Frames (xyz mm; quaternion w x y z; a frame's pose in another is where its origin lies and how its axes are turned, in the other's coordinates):
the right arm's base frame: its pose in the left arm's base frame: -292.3 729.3 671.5 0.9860 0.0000 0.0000 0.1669
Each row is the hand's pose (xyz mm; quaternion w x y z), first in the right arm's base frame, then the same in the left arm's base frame.
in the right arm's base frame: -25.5 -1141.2 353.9 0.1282 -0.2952 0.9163 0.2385
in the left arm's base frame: 59.2 -356.7 1025.4 0.0866 -0.4440 0.8542 0.2565
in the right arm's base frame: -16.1 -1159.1 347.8 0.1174 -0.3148 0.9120 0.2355
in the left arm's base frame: 74.0 -370.5 1019.3 0.0764 -0.4626 0.8466 0.2518
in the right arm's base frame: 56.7 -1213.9 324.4 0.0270 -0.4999 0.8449 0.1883
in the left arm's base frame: 160.7 -398.3 995.9 0.0048 0.6339 -0.7496 -0.1902
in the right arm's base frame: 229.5 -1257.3 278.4 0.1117 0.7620 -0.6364 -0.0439
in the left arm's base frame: 338.2 -382.4 949.9 0.1175 0.8575 -0.5003 -0.0246
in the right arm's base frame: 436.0 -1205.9 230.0 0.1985 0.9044 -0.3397 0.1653
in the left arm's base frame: 516.3 -265.9 901.5 0.1681 0.9484 -0.1840 0.1961
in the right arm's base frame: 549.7 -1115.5 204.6 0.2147 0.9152 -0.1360 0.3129
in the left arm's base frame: 593.9 -143.1 876.1 0.1595 0.9250 0.0186 0.3443
